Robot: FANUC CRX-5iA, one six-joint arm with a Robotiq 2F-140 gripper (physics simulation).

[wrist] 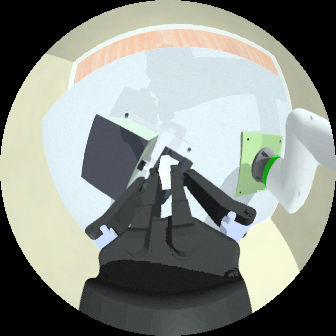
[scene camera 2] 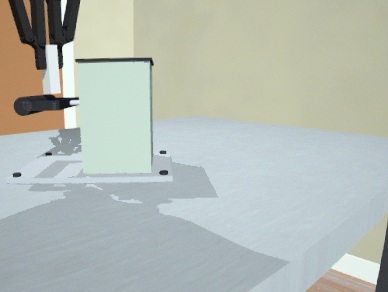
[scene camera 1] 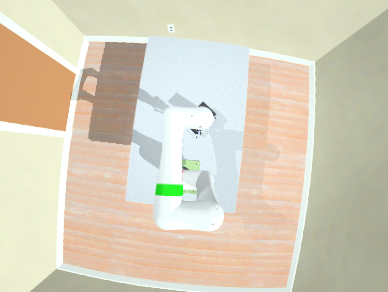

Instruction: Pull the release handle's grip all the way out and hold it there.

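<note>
The release handle is a black loop-shaped grip (scene camera 2: 40, 105) (wrist: 185, 161). It stands out sideways from a pale green box with a dark top (scene camera 1: 205, 106) (scene camera 2: 117, 117) (wrist: 117, 160); a short light rod (scene camera 2: 74, 102) shows between grip and box. My gripper (scene camera 2: 52, 75) (wrist: 166, 162) is shut and empty, its white fingertips together and pointing down. In the scene camera 2 view the tips are right above the grip, close to it. In the wrist view they overlap the loop's opening. I cannot tell whether they reach into it. The arm hides much of this in the scene camera 1 view.
The box stands on a light bolted plate (scene camera 2: 161, 162) on the grey table (scene camera 1: 200, 65) (scene camera 2: 275, 175). The dark-topped box rises beside the fingers. The white arm (scene camera 1: 171, 150) (wrist: 300, 170) and its green base plate (scene camera 1: 191, 164) (wrist: 250, 142) are at the other side.
</note>
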